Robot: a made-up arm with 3 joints. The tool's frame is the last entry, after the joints.
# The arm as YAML. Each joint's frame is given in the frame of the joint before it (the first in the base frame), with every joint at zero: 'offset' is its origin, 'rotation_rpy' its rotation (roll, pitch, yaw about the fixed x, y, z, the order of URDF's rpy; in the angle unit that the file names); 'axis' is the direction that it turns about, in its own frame. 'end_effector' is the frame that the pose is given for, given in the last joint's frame.
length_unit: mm
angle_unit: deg
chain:
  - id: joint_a
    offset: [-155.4, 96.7, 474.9]
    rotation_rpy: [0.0, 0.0, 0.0]
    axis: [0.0, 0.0, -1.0]
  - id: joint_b
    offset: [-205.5, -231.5, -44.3]
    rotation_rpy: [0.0, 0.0, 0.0]
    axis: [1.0, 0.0, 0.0]
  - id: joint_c
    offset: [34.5, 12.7, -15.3]
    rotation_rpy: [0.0, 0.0, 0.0]
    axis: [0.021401, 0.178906, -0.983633]
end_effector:
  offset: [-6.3, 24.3, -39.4]
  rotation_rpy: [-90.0, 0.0, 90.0]
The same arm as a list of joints. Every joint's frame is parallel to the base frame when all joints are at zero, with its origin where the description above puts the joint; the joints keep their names.
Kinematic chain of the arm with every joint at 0, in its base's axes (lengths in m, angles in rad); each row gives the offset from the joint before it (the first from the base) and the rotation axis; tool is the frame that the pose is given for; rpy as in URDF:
joint_a: xyz -0.1554 0.0967 0.4749 axis -z
joint_b: xyz -0.2055 -0.2315 -0.0443 axis +x
joint_c: xyz 0.0345 0.0127 -0.0153 axis 0.021401 0.178906 -0.983633
tool: xyz -0.0063 0.0243 -0.0394 rpy -1.5708 0.0000 1.5708

